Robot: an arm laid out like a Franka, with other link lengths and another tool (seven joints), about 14 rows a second.
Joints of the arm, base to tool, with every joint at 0 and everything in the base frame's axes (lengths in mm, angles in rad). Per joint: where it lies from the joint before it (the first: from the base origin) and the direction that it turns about. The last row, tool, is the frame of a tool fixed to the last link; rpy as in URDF.
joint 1: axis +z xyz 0 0 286.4
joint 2: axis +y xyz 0 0 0
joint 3: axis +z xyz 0 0 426.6
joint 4: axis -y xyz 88.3 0 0
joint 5: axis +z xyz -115.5 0 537.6
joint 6: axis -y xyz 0 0 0
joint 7: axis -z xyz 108.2 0 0
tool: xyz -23 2 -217.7 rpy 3.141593 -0.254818 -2.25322
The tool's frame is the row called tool.
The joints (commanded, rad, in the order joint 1, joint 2, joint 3, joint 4, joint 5, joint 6, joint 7), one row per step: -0.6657, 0.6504, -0.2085, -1.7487, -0.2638, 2.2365, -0.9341; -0.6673, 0.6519, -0.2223, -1.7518, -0.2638, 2.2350, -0.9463; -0.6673, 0.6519, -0.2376, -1.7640, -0.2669, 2.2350, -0.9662; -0.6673, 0.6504, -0.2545, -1.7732, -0.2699, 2.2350, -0.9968; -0.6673, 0.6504, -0.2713, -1.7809, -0.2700, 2.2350, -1.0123; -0.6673, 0.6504, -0.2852, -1.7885, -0.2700, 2.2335, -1.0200; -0.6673, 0.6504, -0.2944, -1.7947, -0.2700, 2.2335, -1.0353
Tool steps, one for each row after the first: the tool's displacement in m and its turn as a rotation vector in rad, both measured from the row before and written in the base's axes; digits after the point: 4 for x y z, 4 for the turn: -0.0116, -0.0067, -0.0010, 0.0016, 0.0110, -0.0020; -0.0148, -0.0041, -0.0039, 0.0076, 0.0178, 0.0069; -0.0143, -0.0062, -0.0007, 0.0080, 0.0163, 0.0157; -0.0139, -0.0056, -0.0012, 0.0036, 0.0129, -0.0002; -0.0124, -0.0037, -0.0015, 0.0031, 0.0118, -0.0058; -0.0085, -0.0023, -0.0015, 0.0065, 0.0088, 0.0056
